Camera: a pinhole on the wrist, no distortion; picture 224 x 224 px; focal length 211.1 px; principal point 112.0 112.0 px. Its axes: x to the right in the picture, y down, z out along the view. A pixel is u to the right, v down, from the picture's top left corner.
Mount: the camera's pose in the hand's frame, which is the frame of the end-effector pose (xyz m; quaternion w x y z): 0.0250 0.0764 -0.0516 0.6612 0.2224 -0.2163 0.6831
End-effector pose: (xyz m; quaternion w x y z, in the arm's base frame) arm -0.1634 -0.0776 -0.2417 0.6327 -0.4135 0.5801 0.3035
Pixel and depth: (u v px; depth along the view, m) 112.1 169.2 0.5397
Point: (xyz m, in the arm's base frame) 0.2190 0.1527 -0.0954
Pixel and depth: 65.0 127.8 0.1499
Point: -0.1030 -0.0543 -0.2528
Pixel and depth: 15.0 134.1 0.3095
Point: 0.0838 -0.0828 -0.2074
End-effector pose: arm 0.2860 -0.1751 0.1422 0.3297 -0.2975 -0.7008 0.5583
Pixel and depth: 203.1 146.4 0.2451
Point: 0.1292 -0.3048 0.0916
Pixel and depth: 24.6 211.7 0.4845
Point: 0.2069 -0.5292 0.4528
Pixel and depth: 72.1 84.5 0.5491
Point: -0.0588 -0.3490 0.4255
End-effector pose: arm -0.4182 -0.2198 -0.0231 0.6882 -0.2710 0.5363 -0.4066
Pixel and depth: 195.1 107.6 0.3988
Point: -0.0753 -0.2901 0.0847
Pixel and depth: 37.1 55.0 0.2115
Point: -0.3668 -0.3552 0.0389
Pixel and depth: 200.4 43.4 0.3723
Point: -0.0808 -0.3745 0.0057
